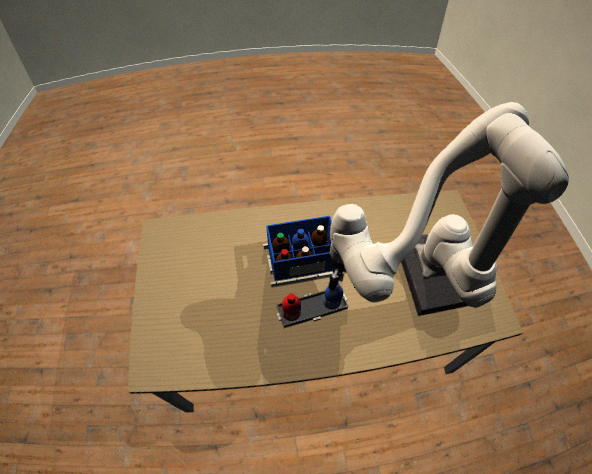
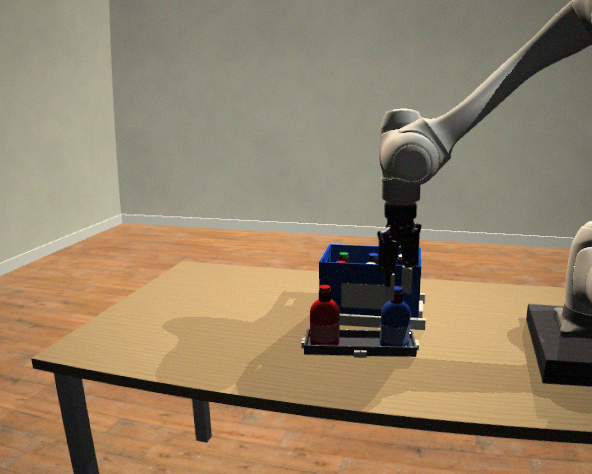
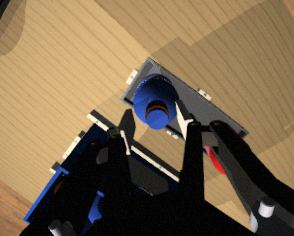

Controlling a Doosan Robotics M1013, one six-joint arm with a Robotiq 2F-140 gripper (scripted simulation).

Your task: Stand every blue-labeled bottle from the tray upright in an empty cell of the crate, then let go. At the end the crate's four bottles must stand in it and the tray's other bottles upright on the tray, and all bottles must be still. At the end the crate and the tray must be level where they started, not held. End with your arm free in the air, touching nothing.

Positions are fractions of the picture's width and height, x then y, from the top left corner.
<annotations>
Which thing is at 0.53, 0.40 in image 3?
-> A blue-labeled bottle.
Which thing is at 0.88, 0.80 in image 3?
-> My gripper.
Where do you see a dark tray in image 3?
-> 0.68, 0.46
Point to a dark tray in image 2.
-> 0.59, 0.72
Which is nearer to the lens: the blue-labeled bottle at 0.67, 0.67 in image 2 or the blue crate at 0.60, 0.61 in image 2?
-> The blue-labeled bottle.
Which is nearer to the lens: the red-labeled bottle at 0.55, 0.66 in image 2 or the blue crate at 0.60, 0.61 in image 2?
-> The red-labeled bottle.
</annotations>
